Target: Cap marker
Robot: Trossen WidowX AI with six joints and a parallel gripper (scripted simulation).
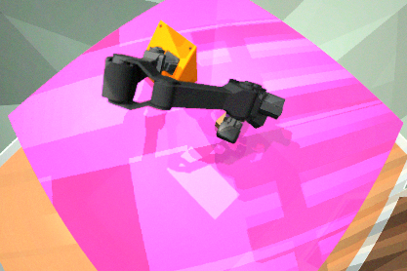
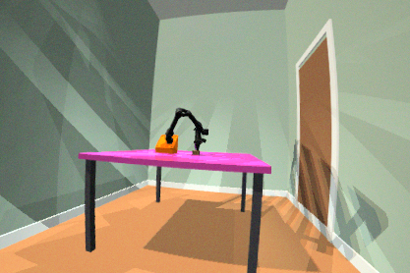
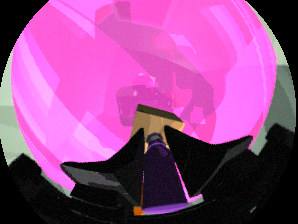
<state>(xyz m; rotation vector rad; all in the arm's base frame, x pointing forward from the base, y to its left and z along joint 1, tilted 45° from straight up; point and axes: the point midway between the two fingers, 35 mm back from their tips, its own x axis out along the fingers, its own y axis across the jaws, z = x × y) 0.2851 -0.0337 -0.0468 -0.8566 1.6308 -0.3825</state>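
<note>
Right now my gripper tip is 5 cm below the purple cap and 2 cm past it. Also, from my gripper tip: holder block: 2 cm below, 1 cm to the right, 1 cm behind; purple marker: 3 cm above, 1 cm to the right, 1 cm behind.
</note>
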